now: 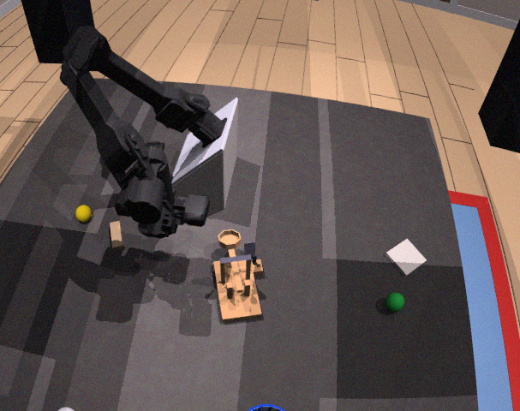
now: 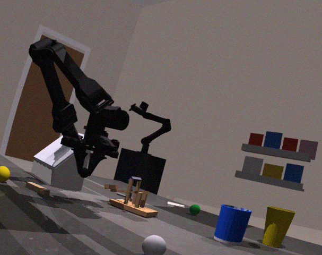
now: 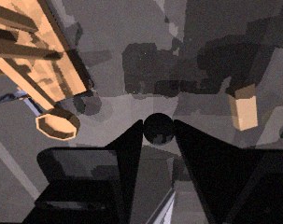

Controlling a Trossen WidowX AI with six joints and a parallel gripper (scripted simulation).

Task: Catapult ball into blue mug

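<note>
The catapult upright frame lies 50 mm ahead of my gripper tip, 160 mm to the left of it and 10 mm above it. Round my gripper tip: wooden block 140 mm to the right, 70 mm below; then yellow ball 40 mm behind, 250 mm to the right, 50 mm below; then black ball 10 mm above.
</note>
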